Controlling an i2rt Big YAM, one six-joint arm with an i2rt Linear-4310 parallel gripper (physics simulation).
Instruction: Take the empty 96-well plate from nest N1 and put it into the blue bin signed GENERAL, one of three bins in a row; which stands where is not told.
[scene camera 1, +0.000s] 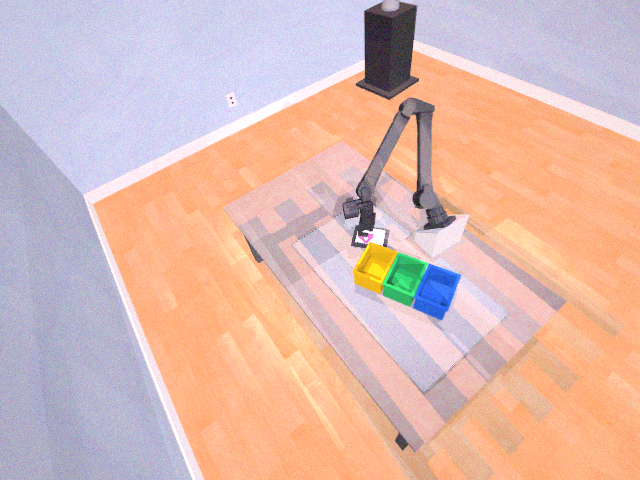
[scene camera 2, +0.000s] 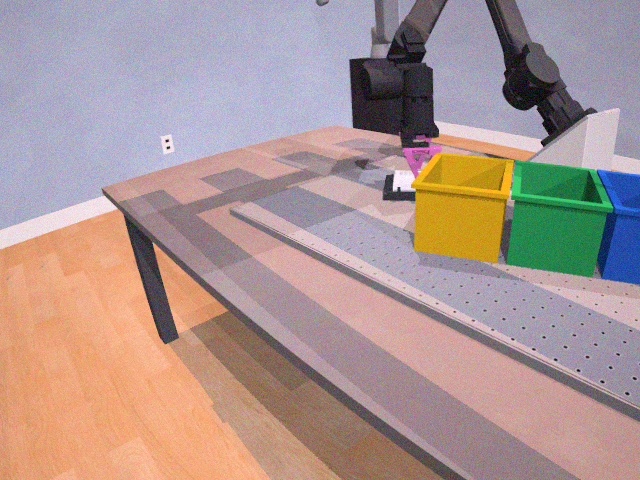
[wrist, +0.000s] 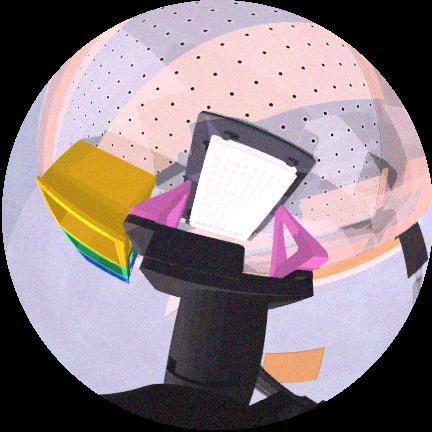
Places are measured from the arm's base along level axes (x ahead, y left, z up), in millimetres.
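Pixels of known places: gripper, fingertip midpoint: (scene camera 1: 367, 234) (wrist: 236, 196); arm's base, origin of the base link: (scene camera 1: 440, 224) (scene camera 2: 572, 132).
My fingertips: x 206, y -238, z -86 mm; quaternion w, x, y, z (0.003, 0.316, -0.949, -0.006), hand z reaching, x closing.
For each thing: its top centre in the pictures, then the offset to it from my fingertips. Level surfaces: height alone.
- white 96-well plate, middle of its top: (wrist: 233, 204) (scene camera 2: 426, 177) (scene camera 1: 370, 235) dx -10, dy +12, dz -3 mm
- dark nest, middle of its top: (wrist: 233, 201) (scene camera 2: 426, 179) (scene camera 1: 370, 235) dx -10, dy +12, dz -8 mm
- perforated board, its level: dz -29 mm
The white 96-well plate (scene camera 1: 379, 237) (scene camera 2: 404, 181) (wrist: 242, 187) lies in a dark nest (scene camera 1: 354, 243) (scene camera 2: 395, 195) (wrist: 200, 131); no N1 sign is readable. My gripper (scene camera 1: 366, 238) (wrist: 236, 196) is open, its pink fingers wide apart on either side of the plate's near part in the wrist view. In scene camera 2 the pink fingers stand just over the plate, partly behind the yellow bin. The blue bin (scene camera 1: 437, 291) (scene camera 2: 622, 242) (wrist: 105, 269) is at the end of the row farthest from the nest; its right part is cut off in scene camera 2. No GENERAL sign is readable.
The yellow bin (scene camera 1: 368, 281) (scene camera 2: 457, 227) (wrist: 102, 172) stands close beside the nest, and the green bin (scene camera 1: 398, 295) (scene camera 2: 555, 240) stands between it and the blue one. A white angled block (scene camera 1: 439, 240) (scene camera 2: 599, 139) stands by the arm's base. The bins stand on a perforated board (scene camera 1: 413, 361) (scene camera 2: 465, 304).
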